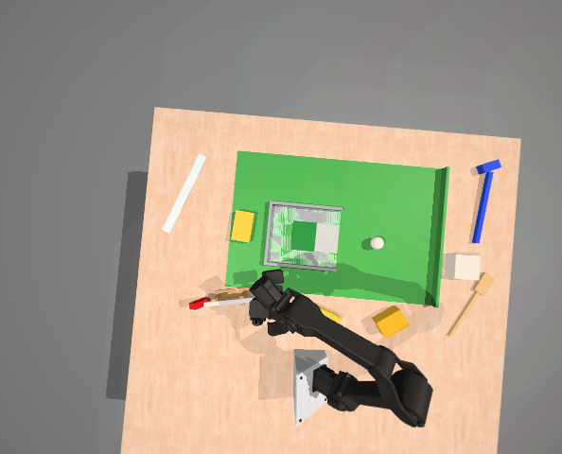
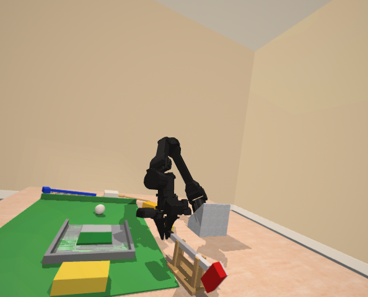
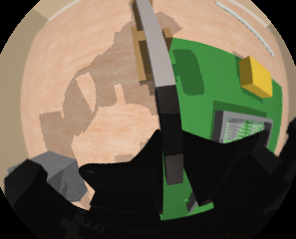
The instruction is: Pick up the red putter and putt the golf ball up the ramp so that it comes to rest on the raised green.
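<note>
My gripper tip is now 2 cm past the wooden stand and 13 cm to the right of it. Round my gripper tip: white bar 32 cm ahead, 33 cm to the left, 4 cm below; then green mat 24 cm ahead, 21 cm to the right, 4 cm below; then white golf ball 20 cm ahead, 35 cm to the right, 2 cm below.
</note>
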